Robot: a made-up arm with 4 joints.
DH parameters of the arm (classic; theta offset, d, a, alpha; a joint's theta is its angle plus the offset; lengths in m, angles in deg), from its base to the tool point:
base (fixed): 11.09 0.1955 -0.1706 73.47
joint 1: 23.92 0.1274 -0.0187 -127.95
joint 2: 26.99 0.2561 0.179 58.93
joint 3: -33.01 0.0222 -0.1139 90
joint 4: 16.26 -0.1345 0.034 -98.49
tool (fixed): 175.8 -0.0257 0 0
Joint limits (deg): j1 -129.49..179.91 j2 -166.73..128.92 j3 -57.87..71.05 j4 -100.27..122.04
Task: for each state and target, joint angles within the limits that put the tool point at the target. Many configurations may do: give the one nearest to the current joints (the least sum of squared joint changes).
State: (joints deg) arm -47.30 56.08 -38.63 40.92
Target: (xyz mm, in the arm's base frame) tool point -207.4 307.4 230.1
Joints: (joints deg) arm -46.30 57.54 -33.06 37.16
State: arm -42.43 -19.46 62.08 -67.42
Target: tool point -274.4 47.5 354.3
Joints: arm -7.59 -2.05 71.05 -98.31
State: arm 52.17 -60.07 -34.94 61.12
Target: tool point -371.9 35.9 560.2
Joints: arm 43.06 -47.53 -57.87 29.12
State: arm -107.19 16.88 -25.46 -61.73
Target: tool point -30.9 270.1 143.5
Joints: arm -89.42 13.32 -10.78 -69.67
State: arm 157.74 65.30 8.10 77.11
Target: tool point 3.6 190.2 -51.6
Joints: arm 175.83 91.94 -4.48 80.95
